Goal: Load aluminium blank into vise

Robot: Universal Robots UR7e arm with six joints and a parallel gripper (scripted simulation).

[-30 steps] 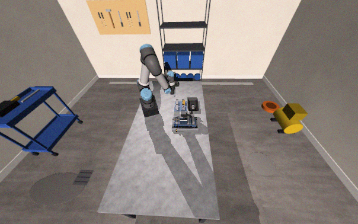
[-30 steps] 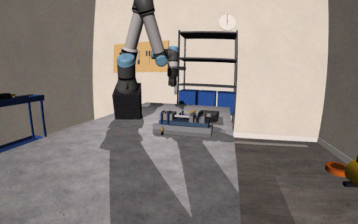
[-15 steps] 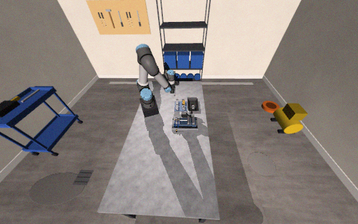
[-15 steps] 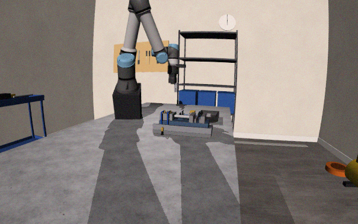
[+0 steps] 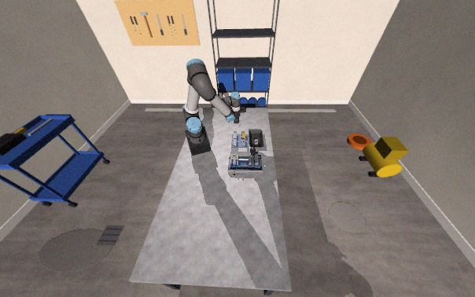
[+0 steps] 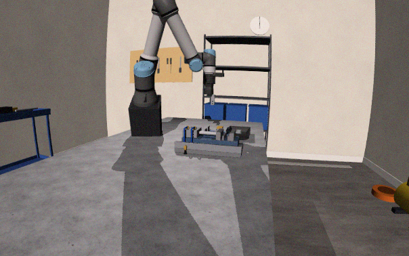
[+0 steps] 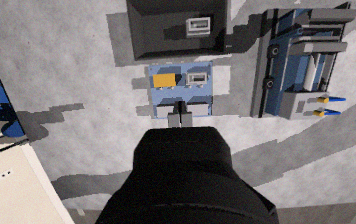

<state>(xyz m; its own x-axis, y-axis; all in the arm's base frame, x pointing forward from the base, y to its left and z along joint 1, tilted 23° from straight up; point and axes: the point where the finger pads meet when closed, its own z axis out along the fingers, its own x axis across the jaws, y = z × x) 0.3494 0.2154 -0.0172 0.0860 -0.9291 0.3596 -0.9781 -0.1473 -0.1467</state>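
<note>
Now: the brass blank 18 cm below my hand, 5 cm to the left of it and 4 cm ahead of it. Round my hand: vise: 32 cm to the right, 16 cm below, 9 cm ahead.
</note>
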